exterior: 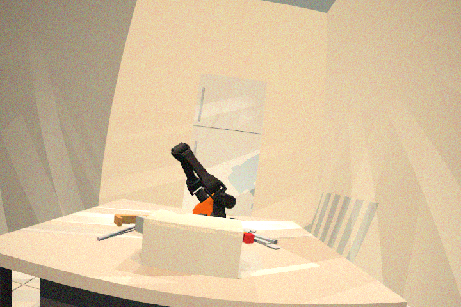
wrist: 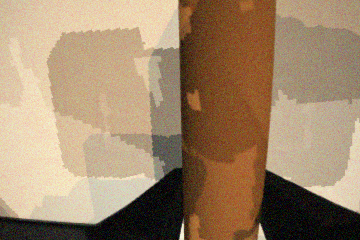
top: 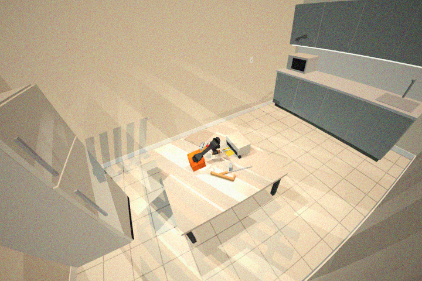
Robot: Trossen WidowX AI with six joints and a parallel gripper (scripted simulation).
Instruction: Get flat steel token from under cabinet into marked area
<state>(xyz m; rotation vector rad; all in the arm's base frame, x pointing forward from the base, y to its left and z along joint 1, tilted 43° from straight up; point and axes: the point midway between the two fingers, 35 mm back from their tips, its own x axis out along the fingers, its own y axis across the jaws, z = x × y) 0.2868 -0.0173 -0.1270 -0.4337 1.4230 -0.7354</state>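
My gripper tip is 15 cm to the right of the red cube, 2 cm past it and 1 cm below it. The rest, counted from my gripper tip: yellow-orange block: 14 cm behind, 10 cm to the left, 1 cm above; grey bar: 23 cm to the left, 8 cm behind; small grey block: 33 cm to the right, 4 cm ahead, 3 cm above.
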